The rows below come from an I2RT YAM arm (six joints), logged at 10 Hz.
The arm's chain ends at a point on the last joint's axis. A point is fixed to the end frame.
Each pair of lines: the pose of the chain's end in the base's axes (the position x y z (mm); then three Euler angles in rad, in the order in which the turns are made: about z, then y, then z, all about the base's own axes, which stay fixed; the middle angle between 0 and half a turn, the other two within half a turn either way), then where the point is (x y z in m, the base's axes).
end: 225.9 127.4 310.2 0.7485 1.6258 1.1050
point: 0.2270 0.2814 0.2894
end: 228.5 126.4 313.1 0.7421 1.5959 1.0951
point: 0.2315 0.2808 0.2960
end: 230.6 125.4 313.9 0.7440 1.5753 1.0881
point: 0.2348 0.2801 0.2998
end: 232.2 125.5 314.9 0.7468 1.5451 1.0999
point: 0.2347 0.2805 0.3052
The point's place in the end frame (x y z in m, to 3 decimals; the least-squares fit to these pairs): 0.056 0.041 0.139
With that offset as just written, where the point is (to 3 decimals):
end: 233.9 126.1 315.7 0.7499 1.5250 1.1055
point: 0.236 0.281 0.309
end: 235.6 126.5 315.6 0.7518 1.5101 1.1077
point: 0.237 0.282 0.311
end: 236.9 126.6 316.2 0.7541 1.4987 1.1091
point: 0.238 0.282 0.313
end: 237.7 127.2 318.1 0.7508 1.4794 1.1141
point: 0.238 0.283 0.318
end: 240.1 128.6 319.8 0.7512 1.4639 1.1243
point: 0.239 0.284 0.322
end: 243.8 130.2 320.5 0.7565 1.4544 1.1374
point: 0.240 0.285 0.324
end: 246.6 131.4 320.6 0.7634 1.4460 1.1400
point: 0.243 0.287 0.326
